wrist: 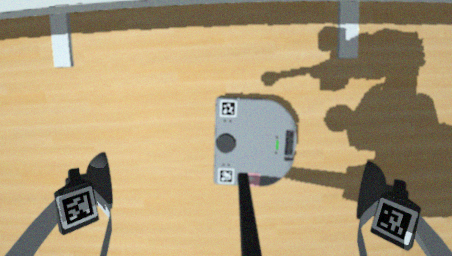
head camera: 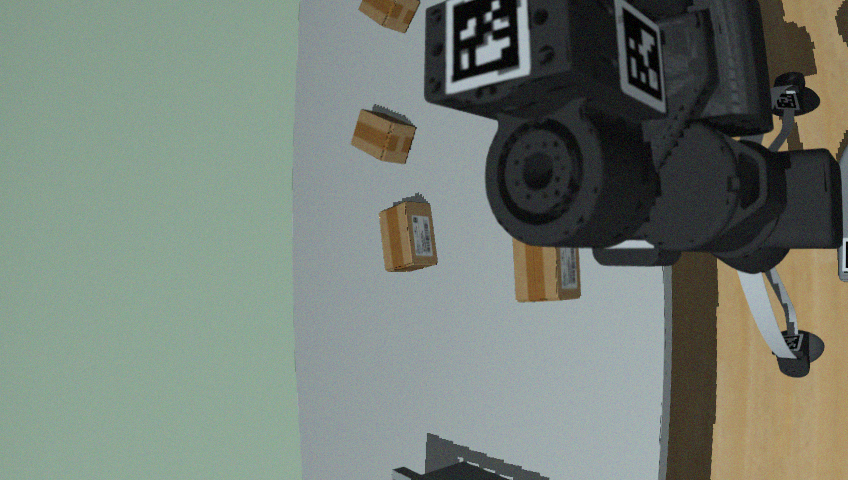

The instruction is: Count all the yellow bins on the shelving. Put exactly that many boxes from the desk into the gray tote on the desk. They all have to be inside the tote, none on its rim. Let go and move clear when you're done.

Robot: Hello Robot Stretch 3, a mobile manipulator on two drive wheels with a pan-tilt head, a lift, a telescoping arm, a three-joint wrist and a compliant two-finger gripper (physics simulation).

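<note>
In the head view, three small brown boxes lie spaced apart on the left part of the grey desk. A larger brown box lies nearer the desk's right edge, partly hidden by the wrist. A corner of the gray tote shows at the bottom edge; its inside is out of view. My gripper is wide open and empty, past the desk's right edge, above the floor. The shelving and yellow bins do not show.
The wrist view shows my robot base on the wooden floor, below the fingers. Two desk legs stand under the desk edge at the top. A green surface borders the desk on the left in the head view.
</note>
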